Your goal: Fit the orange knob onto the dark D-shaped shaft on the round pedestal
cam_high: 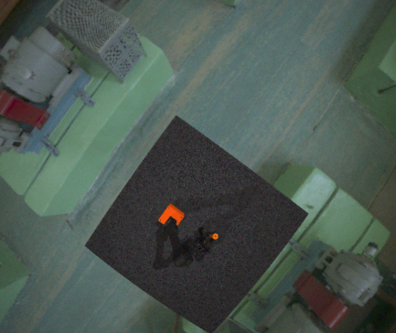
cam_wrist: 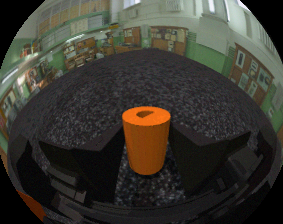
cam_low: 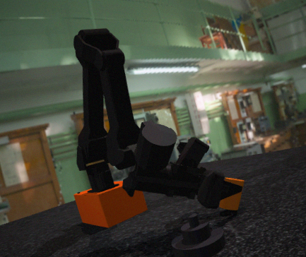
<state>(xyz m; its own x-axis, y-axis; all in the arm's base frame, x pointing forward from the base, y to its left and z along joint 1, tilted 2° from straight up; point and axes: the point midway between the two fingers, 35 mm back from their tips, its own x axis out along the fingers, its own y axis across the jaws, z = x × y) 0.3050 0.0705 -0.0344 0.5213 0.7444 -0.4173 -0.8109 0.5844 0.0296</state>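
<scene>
Now: gripper tip 1 cm to the left of the orange knob, 1 cm past it and 1 cm above it. Also, from my gripper tip: dark shaft pedestal (17 cm to the right, 2 cm ahead, 1 cm below).
</scene>
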